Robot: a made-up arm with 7 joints.
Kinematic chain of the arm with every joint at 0, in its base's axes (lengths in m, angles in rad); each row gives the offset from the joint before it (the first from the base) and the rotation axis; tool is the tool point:
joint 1: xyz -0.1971 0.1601 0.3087 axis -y
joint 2: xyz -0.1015 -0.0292 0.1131 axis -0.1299 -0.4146 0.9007
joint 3: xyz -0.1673 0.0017 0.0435 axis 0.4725 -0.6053 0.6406
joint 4: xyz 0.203 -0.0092 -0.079 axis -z
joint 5: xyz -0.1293 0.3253 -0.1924 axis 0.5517 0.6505 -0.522
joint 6: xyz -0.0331 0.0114 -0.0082 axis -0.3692 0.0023 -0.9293
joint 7: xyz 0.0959 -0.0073 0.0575 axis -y
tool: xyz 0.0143 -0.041 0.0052
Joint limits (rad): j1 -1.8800..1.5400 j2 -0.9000..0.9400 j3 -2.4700..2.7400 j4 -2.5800..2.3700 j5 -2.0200..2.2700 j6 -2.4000..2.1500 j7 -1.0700..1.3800
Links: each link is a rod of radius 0.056 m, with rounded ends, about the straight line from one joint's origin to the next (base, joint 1, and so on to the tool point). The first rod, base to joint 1, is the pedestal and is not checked.
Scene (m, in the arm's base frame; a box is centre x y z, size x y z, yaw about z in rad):
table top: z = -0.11
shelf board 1: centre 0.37 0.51 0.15 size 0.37 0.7 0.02 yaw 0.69
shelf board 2: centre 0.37 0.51 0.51 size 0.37 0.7 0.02 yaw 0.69
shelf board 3: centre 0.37 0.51 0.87 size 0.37 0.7 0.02 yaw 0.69
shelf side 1: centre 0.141 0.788 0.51 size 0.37 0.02 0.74 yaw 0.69
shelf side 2: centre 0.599 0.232 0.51 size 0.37 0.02 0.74 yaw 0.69
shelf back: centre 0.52 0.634 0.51 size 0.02 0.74 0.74 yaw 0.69
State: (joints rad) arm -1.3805 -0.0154 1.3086 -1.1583 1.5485 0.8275 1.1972
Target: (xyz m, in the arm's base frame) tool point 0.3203 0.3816 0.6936
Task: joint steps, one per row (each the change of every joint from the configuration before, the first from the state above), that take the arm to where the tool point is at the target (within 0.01 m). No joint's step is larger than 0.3 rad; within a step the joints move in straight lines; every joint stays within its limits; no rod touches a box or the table.
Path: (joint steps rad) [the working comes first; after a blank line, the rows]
Joints at the target: -1.6805 0.8616 2.7400 -2.5800 -1.2262 -1.6049 0.8275
Straight joint move there: touches shelf board 2.

1: 0.0244 0.1581 0.2524 -0.1843 -0.2744 -0.2790 -0.0697
2: 0.0243 0.1582 0.2524 -0.1843 -0.2745 -0.2790 -0.0697
3: 0.0244 0.1581 0.2524 -0.1843 -0.2744 -0.2790 -0.0698
4: 0.0243 0.1582 0.2524 -0.1842 -0.2744 -0.2790 -0.0697
5: 0.0244 0.1581 0.2524 -0.1843 -0.2744 -0.2790 -0.0697
6: -0.0844 0.0172 0.0339 -0.1001 -0.2806 -0.2075 -0.0042
7: -0.0844 0.0173 0.0339 -0.1000 -0.2805 -0.2075 -0.0043
8: -0.0843 0.0173 0.0339 -0.1001 -0.2805 -0.2075 -0.0042
9: -0.0844 0.0172 0.0338 -0.1000 -0.2805 -0.2074 -0.0042
10: -0.0843 0.0173 0.0339 -0.1001 -0.2805 -0.2075 -0.0042

